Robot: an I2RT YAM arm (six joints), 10 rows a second.
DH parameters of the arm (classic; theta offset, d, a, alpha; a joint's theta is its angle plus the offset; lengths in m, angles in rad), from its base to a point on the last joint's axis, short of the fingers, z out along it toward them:
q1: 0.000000 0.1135 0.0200 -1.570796
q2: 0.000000 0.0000 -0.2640 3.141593
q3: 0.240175 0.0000 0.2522 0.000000
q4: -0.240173 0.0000 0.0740 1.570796
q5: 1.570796 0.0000 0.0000 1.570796
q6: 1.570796 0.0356 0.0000 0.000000
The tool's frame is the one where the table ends.
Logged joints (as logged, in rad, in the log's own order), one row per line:
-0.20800 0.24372 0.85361 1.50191 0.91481 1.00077
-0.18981 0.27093 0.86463 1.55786 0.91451 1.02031
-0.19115 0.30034 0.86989 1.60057 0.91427 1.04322
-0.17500 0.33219 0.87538 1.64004 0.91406 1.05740
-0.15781 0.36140 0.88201 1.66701 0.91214 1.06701
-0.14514 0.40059 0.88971 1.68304 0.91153 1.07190
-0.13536 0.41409 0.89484 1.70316 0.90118 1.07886
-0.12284 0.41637 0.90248 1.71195 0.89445 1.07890
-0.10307 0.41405 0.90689 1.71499 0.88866 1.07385
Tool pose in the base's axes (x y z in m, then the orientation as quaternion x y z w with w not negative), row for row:
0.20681 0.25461 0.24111 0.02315 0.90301 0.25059 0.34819
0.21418 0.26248 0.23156 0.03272 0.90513 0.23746 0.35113
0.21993 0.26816 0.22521 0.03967 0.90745 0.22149 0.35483
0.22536 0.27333 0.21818 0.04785 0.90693 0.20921 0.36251
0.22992 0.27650 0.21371 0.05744 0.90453 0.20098 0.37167
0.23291 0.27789 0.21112 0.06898 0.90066 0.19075 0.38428
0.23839 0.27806 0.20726 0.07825 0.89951 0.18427 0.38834
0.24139 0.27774 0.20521 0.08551 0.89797 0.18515 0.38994
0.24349 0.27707 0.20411 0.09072 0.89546 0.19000 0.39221
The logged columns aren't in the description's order. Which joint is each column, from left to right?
Columns, left to right: q4, q5, q6, q2, q1, q3.
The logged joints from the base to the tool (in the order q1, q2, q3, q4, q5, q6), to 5 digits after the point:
0.91481 1.50191 1.00077 -0.20800 0.24372 0.85361
0.91451 1.55786 1.02031 -0.18981 0.27093 0.86463
0.91427 1.60057 1.04322 -0.19115 0.30034 0.86989
0.91406 1.64004 1.05740 -0.17500 0.33219 0.87538
0.91214 1.66701 1.06701 -0.15781 0.36140 0.88201
0.91153 1.68304 1.07190 -0.14514 0.40059 0.88971
0.90118 1.70316 1.07886 -0.13536 0.41409 0.89484
0.89445 1.71195 1.07890 -0.12284 0.41637 0.90248
0.88866 1.71499 1.07385 -0.10307 0.41405 0.90689

